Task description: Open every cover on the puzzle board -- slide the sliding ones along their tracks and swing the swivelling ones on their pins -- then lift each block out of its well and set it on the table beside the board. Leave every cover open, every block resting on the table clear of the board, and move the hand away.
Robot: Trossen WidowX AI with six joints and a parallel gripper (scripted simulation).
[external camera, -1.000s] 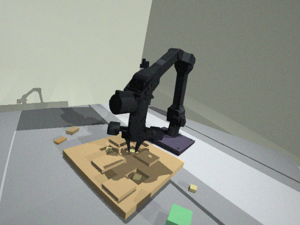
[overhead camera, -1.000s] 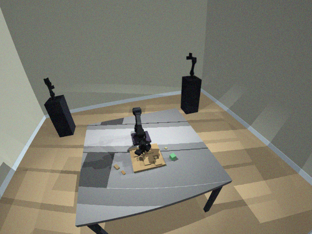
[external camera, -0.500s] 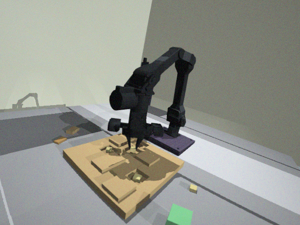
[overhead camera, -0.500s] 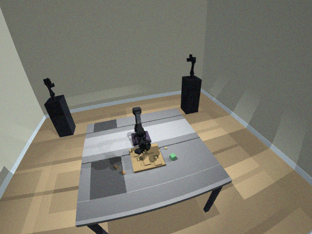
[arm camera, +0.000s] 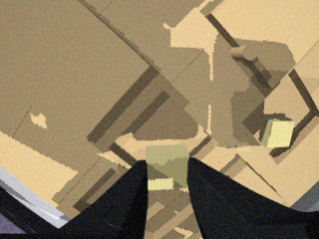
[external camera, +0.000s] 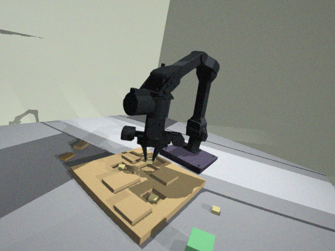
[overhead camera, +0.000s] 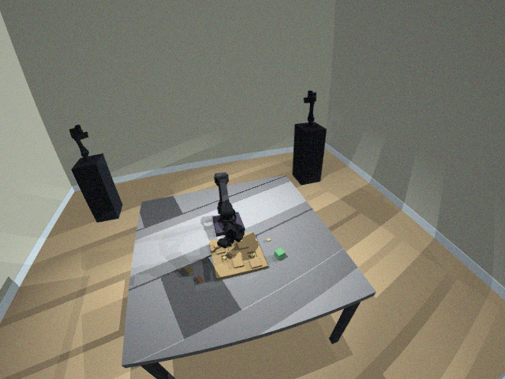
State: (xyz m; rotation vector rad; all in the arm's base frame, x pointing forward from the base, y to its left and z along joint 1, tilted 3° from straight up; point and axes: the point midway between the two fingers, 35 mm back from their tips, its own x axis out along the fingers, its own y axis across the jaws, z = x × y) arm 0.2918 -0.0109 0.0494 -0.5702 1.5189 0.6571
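Now: the green cube 26 cm to the left of my gripper tip, 14 cm ahead of it and 3 cm below it.
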